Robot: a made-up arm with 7 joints.
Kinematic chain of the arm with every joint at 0, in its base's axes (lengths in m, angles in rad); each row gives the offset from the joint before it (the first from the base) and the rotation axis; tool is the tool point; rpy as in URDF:
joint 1: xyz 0 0 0.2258 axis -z
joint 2: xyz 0 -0.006 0.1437 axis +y
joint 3: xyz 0 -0.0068 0.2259 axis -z
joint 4: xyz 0 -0.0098 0.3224 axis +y
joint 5: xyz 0 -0.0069 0.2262 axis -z
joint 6: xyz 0 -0.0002 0.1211 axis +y
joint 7: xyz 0 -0.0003 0.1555 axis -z
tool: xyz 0 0 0 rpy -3.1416 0 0
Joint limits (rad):
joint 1: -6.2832..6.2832
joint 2: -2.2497..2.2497
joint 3: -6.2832..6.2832
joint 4: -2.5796..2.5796
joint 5: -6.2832..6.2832
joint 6: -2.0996..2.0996
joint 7: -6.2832..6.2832
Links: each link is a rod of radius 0.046 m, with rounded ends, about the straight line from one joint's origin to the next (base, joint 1, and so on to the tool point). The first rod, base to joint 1, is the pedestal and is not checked.
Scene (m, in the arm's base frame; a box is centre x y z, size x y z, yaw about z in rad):
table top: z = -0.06
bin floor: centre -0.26 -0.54 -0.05 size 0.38 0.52 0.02 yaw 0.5
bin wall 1: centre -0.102 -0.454 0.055 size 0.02 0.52 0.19 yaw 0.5
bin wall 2: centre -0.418 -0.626 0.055 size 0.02 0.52 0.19 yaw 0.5
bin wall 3: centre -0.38 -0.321 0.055 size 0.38 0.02 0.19 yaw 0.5
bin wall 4: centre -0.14 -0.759 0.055 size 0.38 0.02 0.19 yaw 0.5
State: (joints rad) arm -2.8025 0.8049 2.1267 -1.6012 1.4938 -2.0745 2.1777
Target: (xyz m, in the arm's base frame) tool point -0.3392 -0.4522 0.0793
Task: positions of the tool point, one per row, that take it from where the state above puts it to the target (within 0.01 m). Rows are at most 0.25 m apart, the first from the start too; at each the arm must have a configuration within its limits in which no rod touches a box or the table.
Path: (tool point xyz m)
1: -0.5641 -0.1489 0.4718
2: -0.4827 -0.3219 0.3896
3: -0.3392 -0.4522 0.3165
4: -0.3483 -0.4603 0.2005
5: -0.3392 -0.4522 0.0793

